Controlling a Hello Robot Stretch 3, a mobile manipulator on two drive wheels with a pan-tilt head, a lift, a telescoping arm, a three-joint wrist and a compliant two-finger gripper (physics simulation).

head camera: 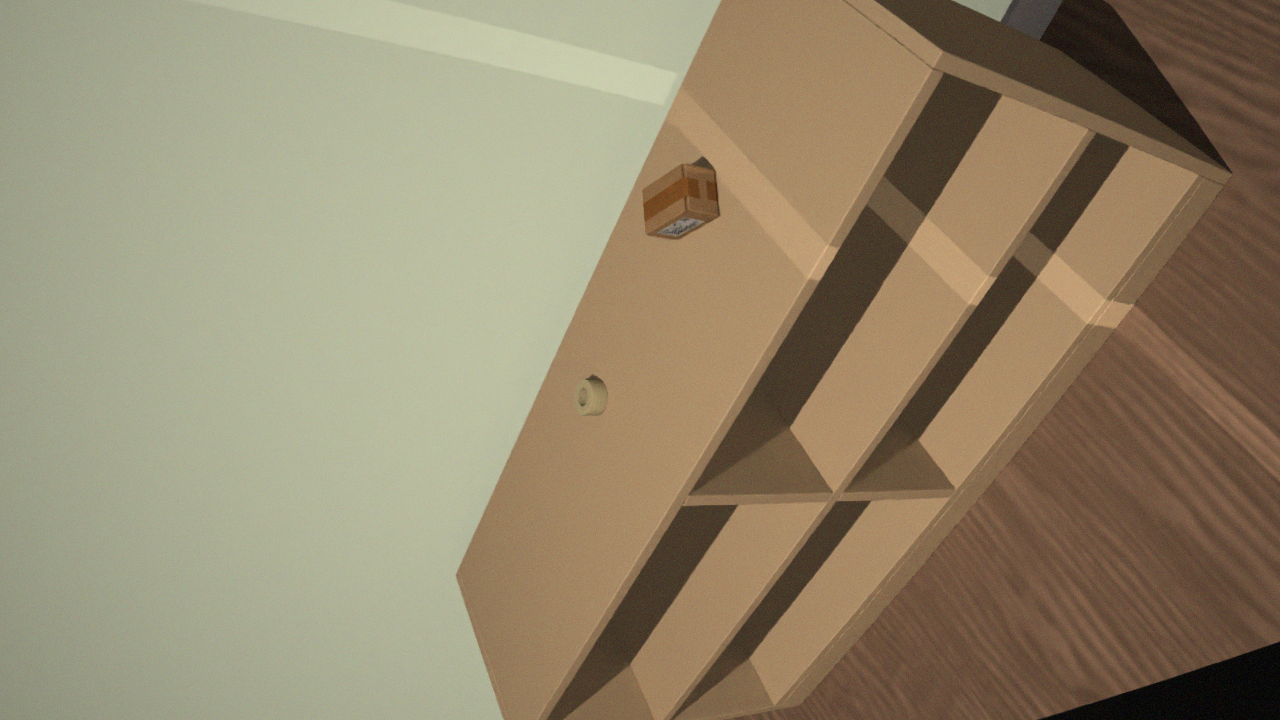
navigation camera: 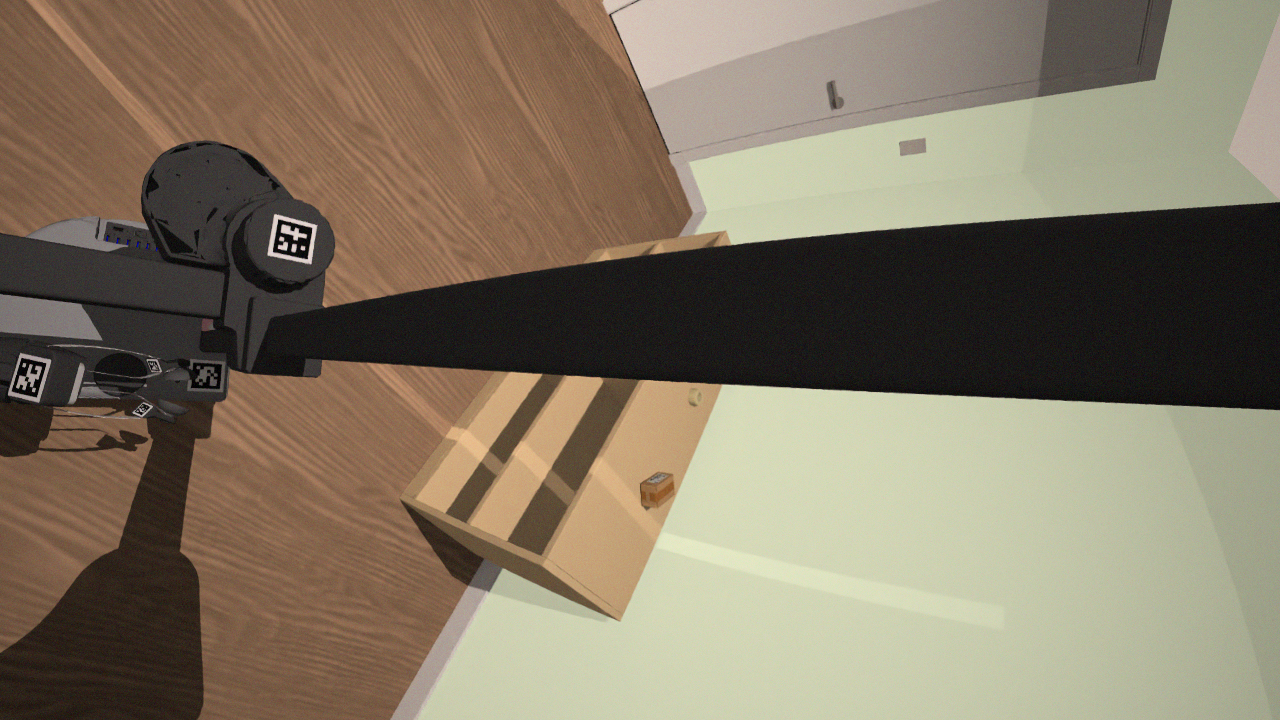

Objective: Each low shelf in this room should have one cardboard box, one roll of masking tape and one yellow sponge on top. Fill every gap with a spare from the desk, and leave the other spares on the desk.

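Where they show: gripper, fingertip midpoint: (navigation camera: 190,392); robot's base, link origin: (navigation camera: 122,369).
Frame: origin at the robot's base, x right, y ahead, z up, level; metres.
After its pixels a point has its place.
A low wooden shelf (head camera: 546,528) {x -1.345, y -0.223, z 0.610 m} (navigation camera: 586,573) {x -0.767, y 0.388, z 0.611 m} stands against the wall, tilted in both views. On its top is a cardboard box (head camera: 680,202) {x -0.971, y 0.219, z 0.661 m} (navigation camera: 657,489) {x -0.966, y 0.215, z 0.660 m} with brown tape and a printed label. A pale roll of masking tape (head camera: 591,395) {x -1.191, y -0.015, z 0.635 m} (navigation camera: 695,396) {x -1.191, y -0.020, z 0.634 m} lies on the same top, apart from the box. No yellow sponge shows on the visible part of this top. The desk does not show in either view. My gripper (navigation camera: 167,391) {x -0.081, y 0.011, z 0.445 m} is at the left of the navigation view, away from the shelf. Its fingers stand apart and no object shows between them.
The black mast (navigation camera: 760,304) {x -0.117, y -0.068, z 1.203 m} crosses the navigation view and hides part of the shelf. A white door (navigation camera: 760,98) {x -1.833, y -1.422, z 0.581 m} with a handle is at the top, and a wall plate (navigation camera: 912,146) {x -2.133, y -1.200, z 1.219 m} is beside it. The shelf's open compartments face the wooden floor (head camera: 1118,501) {x -0.781, y -0.121, z 0.000 m} (navigation camera: 358,555) {x -0.513, y 0.478, z 0.001 m}.
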